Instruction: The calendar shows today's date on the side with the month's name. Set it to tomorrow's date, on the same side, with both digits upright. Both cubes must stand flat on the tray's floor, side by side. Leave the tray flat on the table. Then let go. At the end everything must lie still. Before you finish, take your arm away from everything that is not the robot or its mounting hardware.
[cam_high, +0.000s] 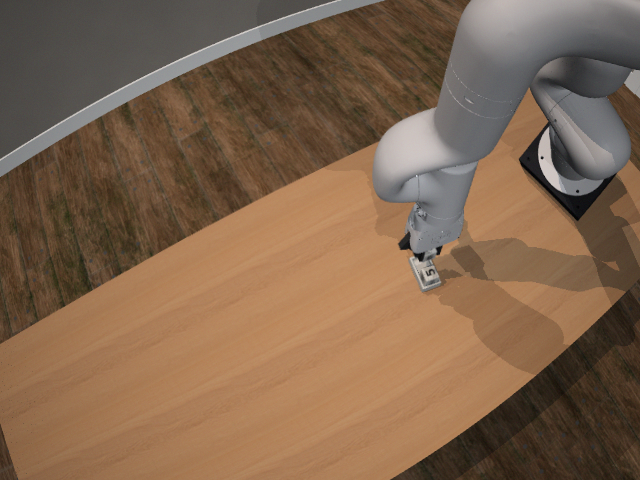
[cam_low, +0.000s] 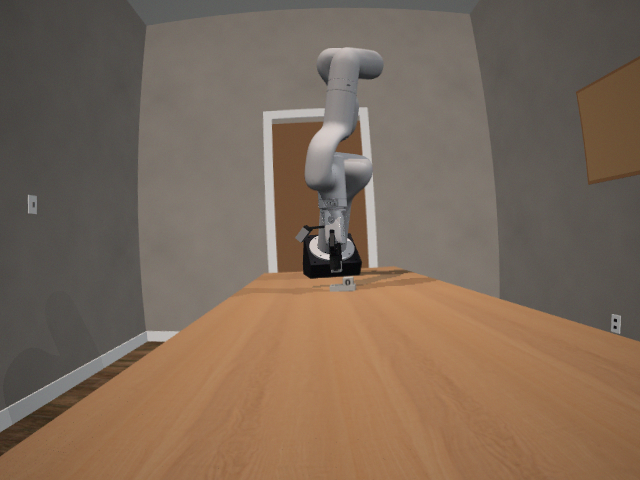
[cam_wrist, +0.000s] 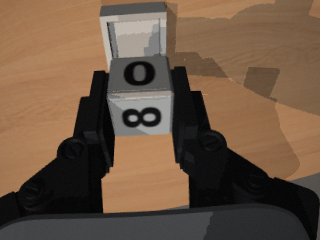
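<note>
Now: hand 80 mm above the calendar tray, 20 mm to the right of it and 10 mm short of it. Also, from my hand: white digit cube (20 mm below).
</note>
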